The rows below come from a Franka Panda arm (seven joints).
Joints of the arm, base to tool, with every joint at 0 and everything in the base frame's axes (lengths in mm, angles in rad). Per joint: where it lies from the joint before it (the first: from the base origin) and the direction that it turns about. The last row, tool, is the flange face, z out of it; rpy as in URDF.
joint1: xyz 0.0 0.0 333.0 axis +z
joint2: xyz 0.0 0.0 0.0 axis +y
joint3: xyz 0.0 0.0 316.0 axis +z
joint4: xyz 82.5 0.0 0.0 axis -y
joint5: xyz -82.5 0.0 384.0 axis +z
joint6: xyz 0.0 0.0 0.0 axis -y
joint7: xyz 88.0 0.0 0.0 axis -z
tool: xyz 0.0 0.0 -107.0 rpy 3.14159 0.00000 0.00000
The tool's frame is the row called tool.
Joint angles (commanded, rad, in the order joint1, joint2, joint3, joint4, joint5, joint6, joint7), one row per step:
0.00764 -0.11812 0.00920 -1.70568 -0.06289 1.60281 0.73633
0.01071 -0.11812 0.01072 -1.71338 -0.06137 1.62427 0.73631
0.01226 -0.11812 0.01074 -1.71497 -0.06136 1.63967 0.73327
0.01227 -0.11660 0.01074 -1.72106 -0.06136 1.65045 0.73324
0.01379 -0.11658 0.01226 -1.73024 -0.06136 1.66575 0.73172
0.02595 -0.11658 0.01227 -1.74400 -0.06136 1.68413 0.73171
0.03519 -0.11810 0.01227 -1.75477 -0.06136 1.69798 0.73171
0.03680 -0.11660 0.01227 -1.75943 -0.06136 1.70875 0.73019
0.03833 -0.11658 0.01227 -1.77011 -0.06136 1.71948 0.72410
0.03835 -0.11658 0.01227 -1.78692 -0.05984 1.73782 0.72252
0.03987 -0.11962 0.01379 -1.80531 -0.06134 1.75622 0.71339
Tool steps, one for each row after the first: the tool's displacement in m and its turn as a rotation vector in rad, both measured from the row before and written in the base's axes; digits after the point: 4 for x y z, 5 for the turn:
0.0020 0.0028 -0.0017 0.00163 -0.01369 0.00592
0.0015 0.0009 0.0007 0.00022 -0.01359 0.00556
0.0014 0.0001 -0.0027 0.00011 -0.00315 0.00071
0.0012 0.0018 -0.0030 -0.00007 -0.00598 0.00549
0.0012 0.0066 -0.0049 0.00020 -0.00458 0.01331
0.0004 0.0050 -0.0031 0.00023 -0.00457 0.01009
0.0013 0.0010 -0.0020 0.00018 -0.00449 0.00379
0.0005 0.0009 -0.0042 -0.00037 0.00035 0.00825
0.0009 0.0003 -0.0064 0.00158 -0.00132 0.00256
-0.0001 0.0016 -0.0056 -0.00209 -0.00257 0.01339

